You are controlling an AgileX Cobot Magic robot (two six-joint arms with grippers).
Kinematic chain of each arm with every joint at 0, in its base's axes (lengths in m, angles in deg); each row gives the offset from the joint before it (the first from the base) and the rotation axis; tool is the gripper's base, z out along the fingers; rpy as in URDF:
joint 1: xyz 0 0 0.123 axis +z
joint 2: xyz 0 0 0 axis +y
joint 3: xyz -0.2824 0 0.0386 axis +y
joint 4: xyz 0.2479 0 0.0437 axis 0.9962 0 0.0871
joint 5: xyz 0 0 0 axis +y
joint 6: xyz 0.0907 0 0.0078 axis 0.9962 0 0.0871
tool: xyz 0 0 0 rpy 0 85 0
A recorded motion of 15 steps. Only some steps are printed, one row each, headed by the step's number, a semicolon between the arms.
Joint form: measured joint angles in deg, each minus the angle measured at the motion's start. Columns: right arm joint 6, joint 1, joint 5, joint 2, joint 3, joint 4; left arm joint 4, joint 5, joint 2, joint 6, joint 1, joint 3.
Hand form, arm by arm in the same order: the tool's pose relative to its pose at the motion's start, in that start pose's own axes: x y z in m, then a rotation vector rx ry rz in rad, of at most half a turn. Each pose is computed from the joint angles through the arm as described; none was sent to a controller.
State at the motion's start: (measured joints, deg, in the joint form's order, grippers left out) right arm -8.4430 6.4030 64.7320 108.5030 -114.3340 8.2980; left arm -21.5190 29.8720 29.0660 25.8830 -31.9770 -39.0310
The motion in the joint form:
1: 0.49 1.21 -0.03 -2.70 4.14 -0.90; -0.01 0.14 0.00 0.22 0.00 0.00
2: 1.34 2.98 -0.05 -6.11 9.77 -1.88; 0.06 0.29 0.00 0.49 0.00 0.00
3: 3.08 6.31 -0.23 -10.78 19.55 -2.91; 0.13 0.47 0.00 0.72 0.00 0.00
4: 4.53 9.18 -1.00 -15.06 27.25 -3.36; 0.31 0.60 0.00 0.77 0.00 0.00
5: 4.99 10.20 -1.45 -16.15 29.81 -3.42; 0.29 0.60 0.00 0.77 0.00 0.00
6: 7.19 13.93 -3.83 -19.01 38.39 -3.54; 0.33 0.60 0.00 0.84 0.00 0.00
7: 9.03 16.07 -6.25 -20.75 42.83 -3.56; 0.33 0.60 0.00 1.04 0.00 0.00
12: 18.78 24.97 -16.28 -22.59 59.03 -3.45; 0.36 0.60 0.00 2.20 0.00 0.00
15: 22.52 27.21 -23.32 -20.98 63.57 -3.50; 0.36 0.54 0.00 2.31 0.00 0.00
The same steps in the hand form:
1: 0.0106 0.0090 -0.0049 -0.0004 0.0274 -0.0121; 0.0002 -0.0001 0.0000 0.0011 0.0022 0.0037
2: 0.0264 0.0215 -0.0094 -0.0054 0.0690 -0.0258; 0.0004 -0.0002 0.0000 0.0018 0.0048 0.0095
3: 0.0579 0.0426 -0.0077 -0.0235 0.1591 -0.0446; 0.0007 -0.0002 0.0000 0.0026 0.0079 0.0145
4: 0.0842 0.0594 -0.0113 -0.0406 0.2086 -0.0619; 0.0010 -0.0002 0.0000 0.0022 0.0106 0.0181
5: 0.0935 0.0649 -0.0102 -0.0473 0.2275 -0.0682; 0.0010 -0.0002 0.0000 0.0024 0.0105 0.0178
6: 0.1259 0.0833 -0.0020 -0.0682 0.2904 -0.0825; 0.0010 -0.0002 0.0000 0.0020 0.0107 0.0196
7: 0.1421 0.0929 0.0003 -0.0785 0.2986 -0.0808; 0.0010 -0.0002 0.0000 0.0021 0.0107 0.0231
12: 0.2127 0.1269 0.0280 -0.0973 0.3911 -0.0397; 0.0010 -0.0002 0.0000 0.0019 0.0108 0.0438
15: 0.2317 0.1347 0.0456 -0.0974 0.3809 -0.0047; 0.0009 -0.0001 0.0000 0.0015 0.0098 0.0458

